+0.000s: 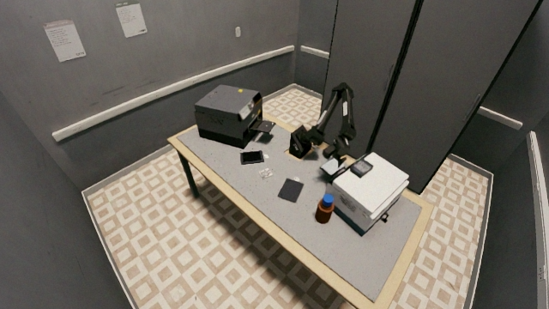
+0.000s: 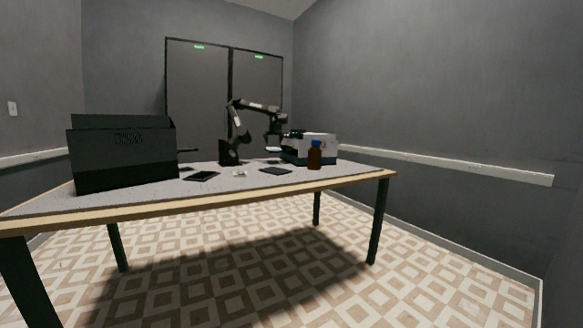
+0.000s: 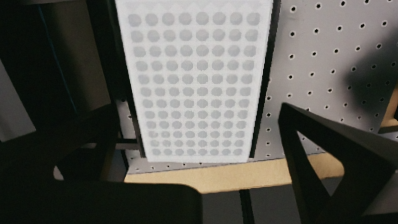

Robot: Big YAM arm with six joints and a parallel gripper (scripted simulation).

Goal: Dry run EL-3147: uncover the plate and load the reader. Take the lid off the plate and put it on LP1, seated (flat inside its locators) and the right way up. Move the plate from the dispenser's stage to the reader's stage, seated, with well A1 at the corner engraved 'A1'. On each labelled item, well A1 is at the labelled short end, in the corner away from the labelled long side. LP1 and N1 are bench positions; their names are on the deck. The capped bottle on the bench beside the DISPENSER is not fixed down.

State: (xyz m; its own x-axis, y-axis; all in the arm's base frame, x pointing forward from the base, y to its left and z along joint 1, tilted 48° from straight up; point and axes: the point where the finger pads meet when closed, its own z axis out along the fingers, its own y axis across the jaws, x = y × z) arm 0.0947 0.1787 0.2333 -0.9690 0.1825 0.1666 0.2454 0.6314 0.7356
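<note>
My hand is 30 mm above the white multi-well plate. From my hand the other things lie so: LP1 label (450 mm to the right, 130 mm below, 120 mm ahead); dark flat pad (260 mm ahead, 130 mm to the right, 130 mm below); brown capped bottle (310 mm ahead, 120 mm to the left, 20 mm below).
</note>
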